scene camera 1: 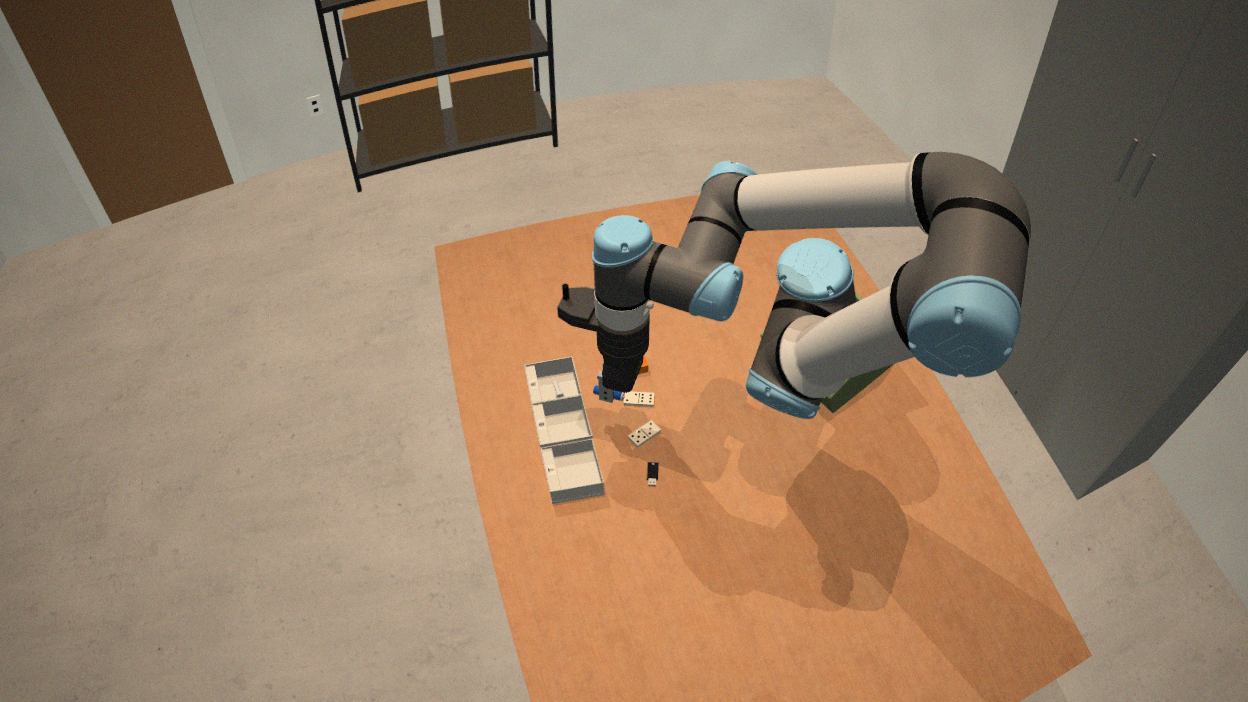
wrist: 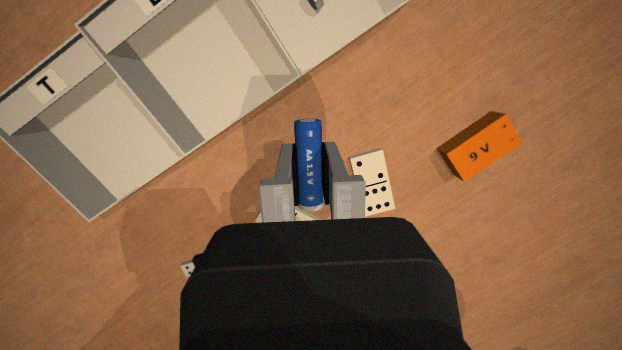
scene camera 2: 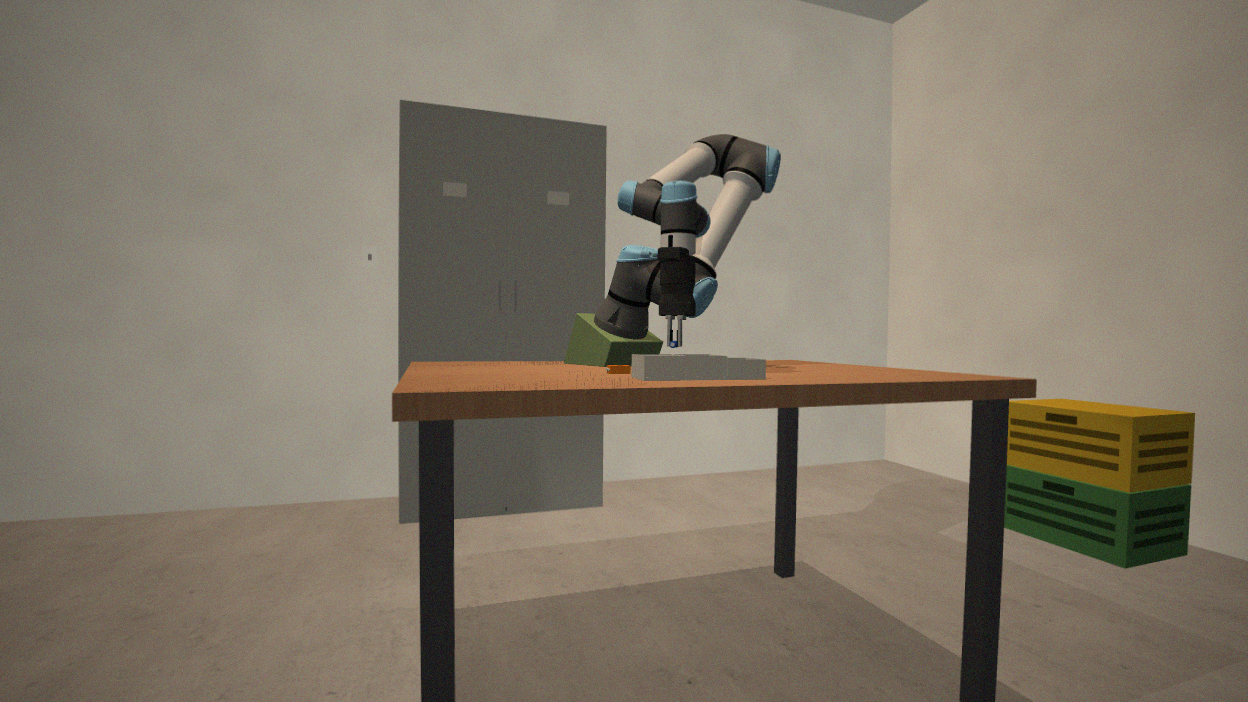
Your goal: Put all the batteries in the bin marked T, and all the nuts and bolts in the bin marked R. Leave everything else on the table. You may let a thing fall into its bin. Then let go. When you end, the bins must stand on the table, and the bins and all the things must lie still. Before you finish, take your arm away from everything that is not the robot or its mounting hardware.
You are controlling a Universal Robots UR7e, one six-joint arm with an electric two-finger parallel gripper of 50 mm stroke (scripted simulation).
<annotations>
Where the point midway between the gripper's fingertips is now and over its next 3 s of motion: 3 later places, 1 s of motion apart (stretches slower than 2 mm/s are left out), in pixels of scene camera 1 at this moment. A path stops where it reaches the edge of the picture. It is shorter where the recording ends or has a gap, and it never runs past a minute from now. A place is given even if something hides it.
My gripper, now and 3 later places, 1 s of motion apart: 608, 394; 590, 428; 574, 453; 575, 456
</annotations>
